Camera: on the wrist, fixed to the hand. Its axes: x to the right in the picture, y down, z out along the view.
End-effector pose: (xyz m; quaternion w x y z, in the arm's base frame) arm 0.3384 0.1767 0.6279 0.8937 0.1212 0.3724 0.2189
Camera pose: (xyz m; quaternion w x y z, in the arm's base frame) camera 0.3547 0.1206 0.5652 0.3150 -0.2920 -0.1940 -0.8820
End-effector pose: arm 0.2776 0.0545 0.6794 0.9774 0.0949 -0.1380 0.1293
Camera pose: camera 0.3264 -0.0080 0.6469 0.0583 0.1585 -0.2358 -0.9570
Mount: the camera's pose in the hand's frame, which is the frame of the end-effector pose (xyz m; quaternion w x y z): 0.0216 -0.0778 -0.0288 0.0192 0.0132 0.3337 0.9424
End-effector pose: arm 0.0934 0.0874 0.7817 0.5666 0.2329 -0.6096 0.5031
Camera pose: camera 0.1676 0.0889 0.8246 0.2629 0.7304 0.0355 -0.6294
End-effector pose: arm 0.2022 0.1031 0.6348 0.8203 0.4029 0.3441 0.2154
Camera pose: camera 0.2013 0.0862 0.5508 0.3074 -0.2710 0.0965 -0.9071
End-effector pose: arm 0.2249 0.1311 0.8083 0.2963 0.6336 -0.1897 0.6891
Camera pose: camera 0.2530 0.2116 0.8171 0.5887 0.3926 0.4927 -0.5064
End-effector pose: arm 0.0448 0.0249 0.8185 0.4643 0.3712 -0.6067 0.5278
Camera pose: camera 0.1166 0.0411 0.8625 0.2909 0.7346 0.1996 -0.5796
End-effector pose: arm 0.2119 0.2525 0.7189 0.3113 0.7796 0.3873 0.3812
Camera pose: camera 0.1682 0.3155 0.6806 0.4928 -0.2569 0.6183 -0.5557
